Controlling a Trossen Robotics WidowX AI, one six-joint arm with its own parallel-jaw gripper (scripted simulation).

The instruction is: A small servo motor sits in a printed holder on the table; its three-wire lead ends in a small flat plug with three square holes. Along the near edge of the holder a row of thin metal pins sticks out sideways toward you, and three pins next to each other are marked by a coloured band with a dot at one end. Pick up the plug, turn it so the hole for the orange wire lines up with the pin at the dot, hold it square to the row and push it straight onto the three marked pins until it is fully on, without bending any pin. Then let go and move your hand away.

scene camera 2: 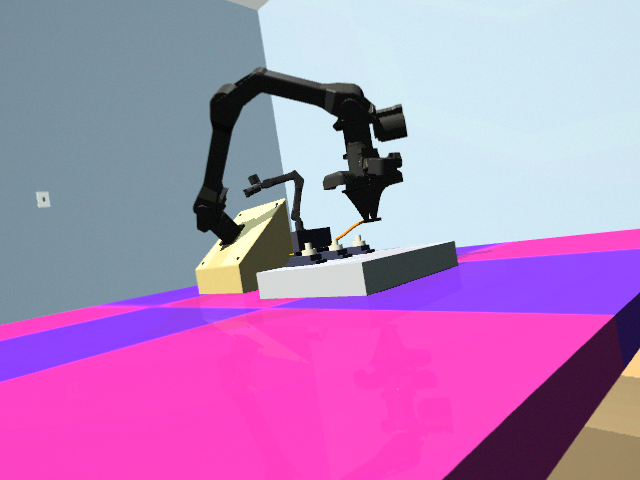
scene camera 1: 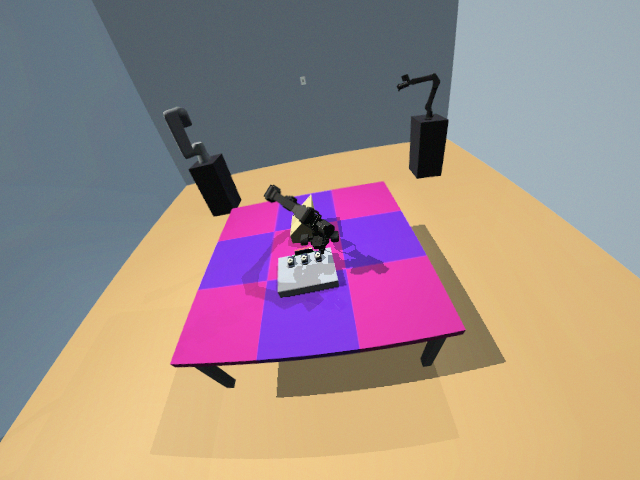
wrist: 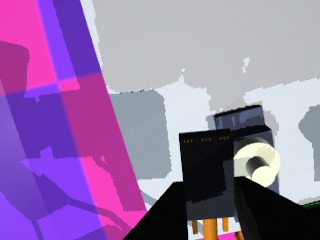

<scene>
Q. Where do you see a printed holder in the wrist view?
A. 166, 74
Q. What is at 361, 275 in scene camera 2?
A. A printed holder.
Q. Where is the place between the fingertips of my gripper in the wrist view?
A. At 208, 189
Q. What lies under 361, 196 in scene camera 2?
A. My gripper.
</scene>
